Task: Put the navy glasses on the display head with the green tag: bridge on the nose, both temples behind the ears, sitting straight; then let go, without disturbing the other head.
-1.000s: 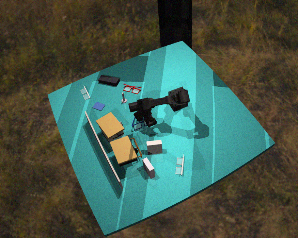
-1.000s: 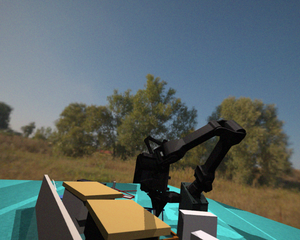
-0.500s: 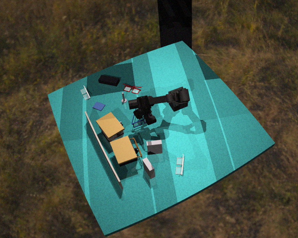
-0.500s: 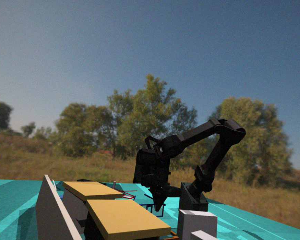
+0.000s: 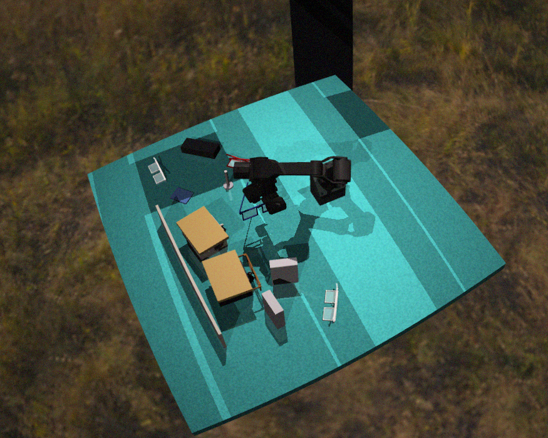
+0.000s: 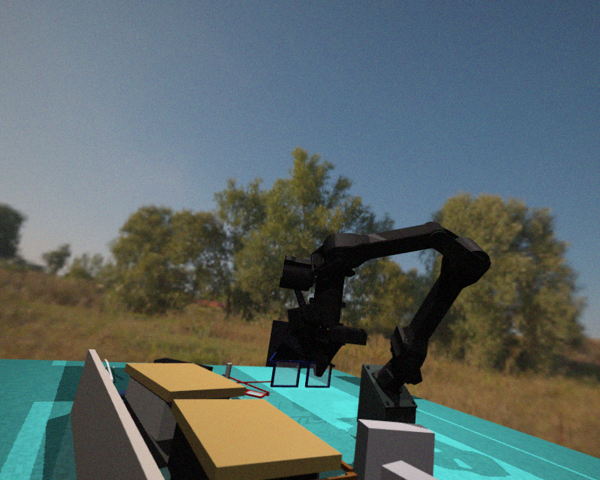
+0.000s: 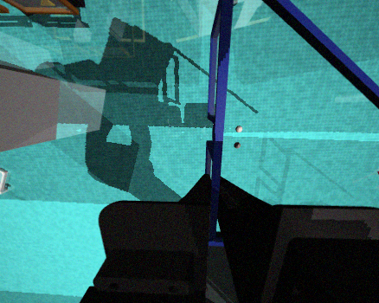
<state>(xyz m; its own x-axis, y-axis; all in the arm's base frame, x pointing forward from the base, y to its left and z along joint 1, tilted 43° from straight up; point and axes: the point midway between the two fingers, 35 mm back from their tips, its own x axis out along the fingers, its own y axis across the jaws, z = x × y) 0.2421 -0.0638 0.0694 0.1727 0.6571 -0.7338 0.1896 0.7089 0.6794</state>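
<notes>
Now: the round base 20 mm ahead of my gripper tip, 270 mm to the right of it and 90 mm below it. The rest, counted from my gripper tip: blue flat patch: 200 mm ahead, 350 mm to the right, 110 mm below; then long board: 370 mm ahead, 20 mm to the left, 60 mm below; then dark box: 10 mm ahead, 520 mm to the right, 100 mm below.
</notes>
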